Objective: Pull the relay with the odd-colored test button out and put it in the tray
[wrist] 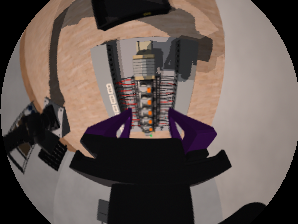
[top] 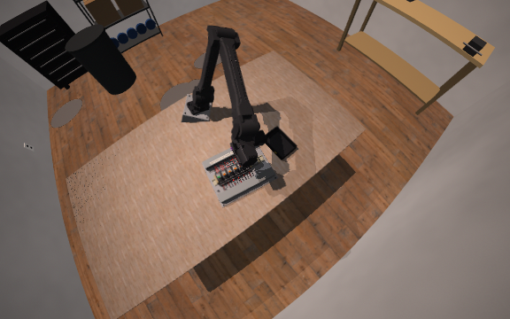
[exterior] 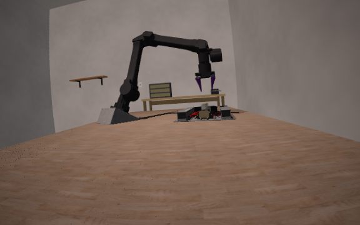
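Now: hand 2 cm past the relay, 14 cm to the left of it and 9 cm above it. Round my hand: grey panel: 1 cm behind, 3 cm to the right, 14 cm below; then black tray: 2 cm behind, 23 cm to the left, 12 cm below.
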